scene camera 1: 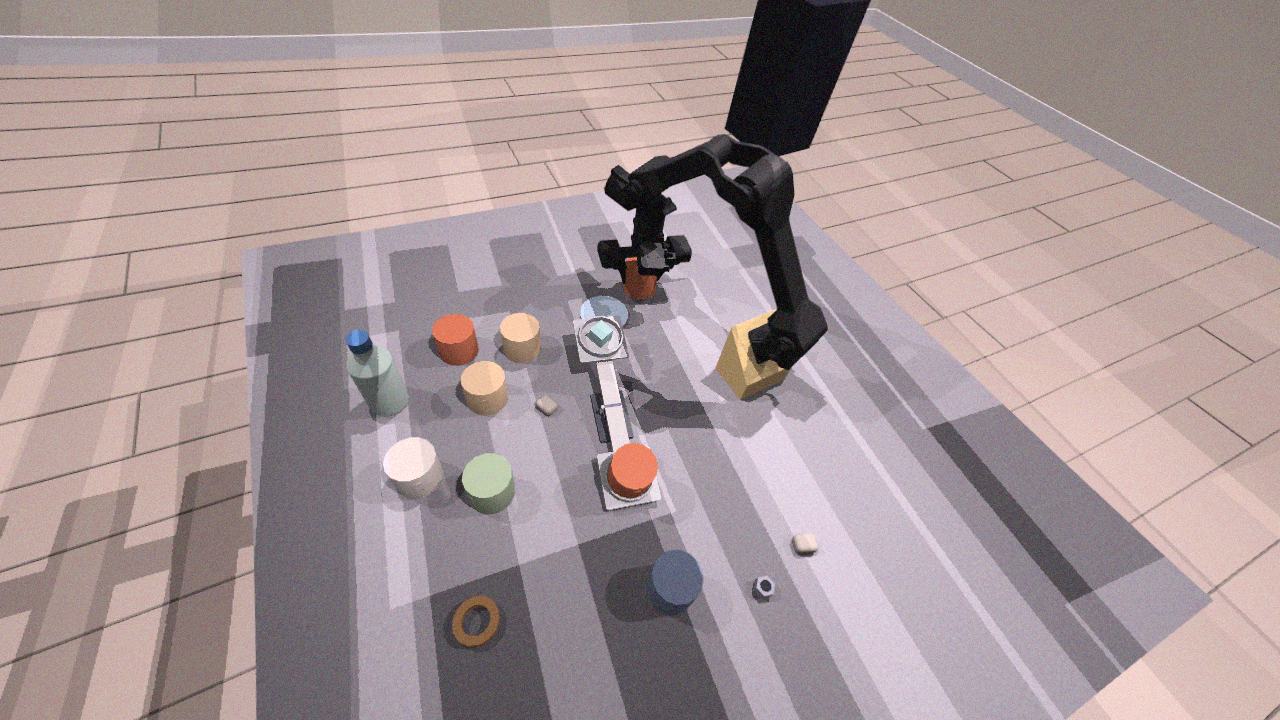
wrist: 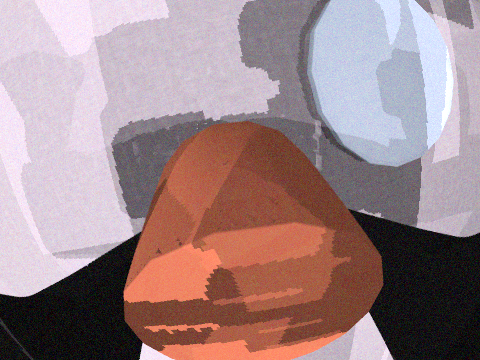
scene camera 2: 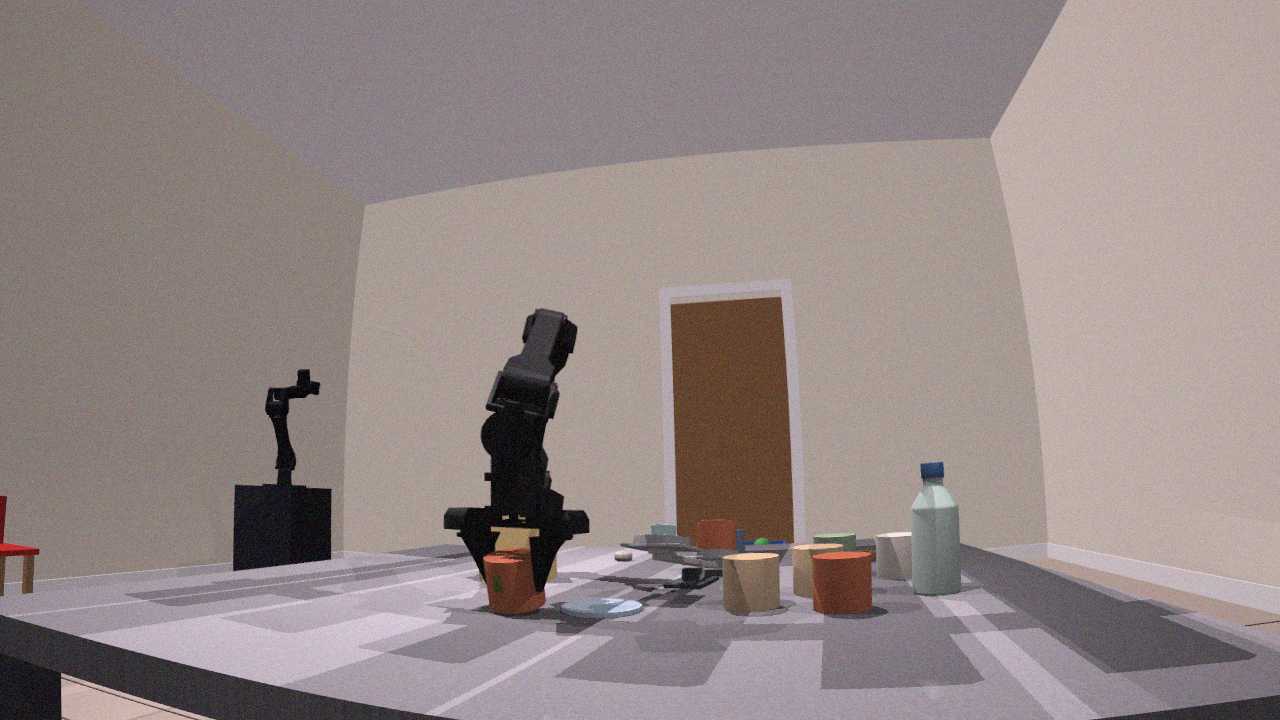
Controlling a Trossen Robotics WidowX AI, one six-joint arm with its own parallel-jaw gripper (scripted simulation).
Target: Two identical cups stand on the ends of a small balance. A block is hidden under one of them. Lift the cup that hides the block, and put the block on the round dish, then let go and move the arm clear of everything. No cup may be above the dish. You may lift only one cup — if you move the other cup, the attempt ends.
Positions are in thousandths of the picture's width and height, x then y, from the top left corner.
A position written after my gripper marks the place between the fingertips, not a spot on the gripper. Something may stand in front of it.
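There's a bottle that's out of frame in the wrist view, but it does show in scene camera 1 (291, 512) and in scene camera 2 (732, 792). As for an orange cup, you'd see it in scene camera 1 (497, 398), in scene camera 2 (399, 812) and also in the wrist view (511, 676). My gripper shows in scene camera 1 (500, 391), in scene camera 2 (402, 819) and in the wrist view (505, 638).
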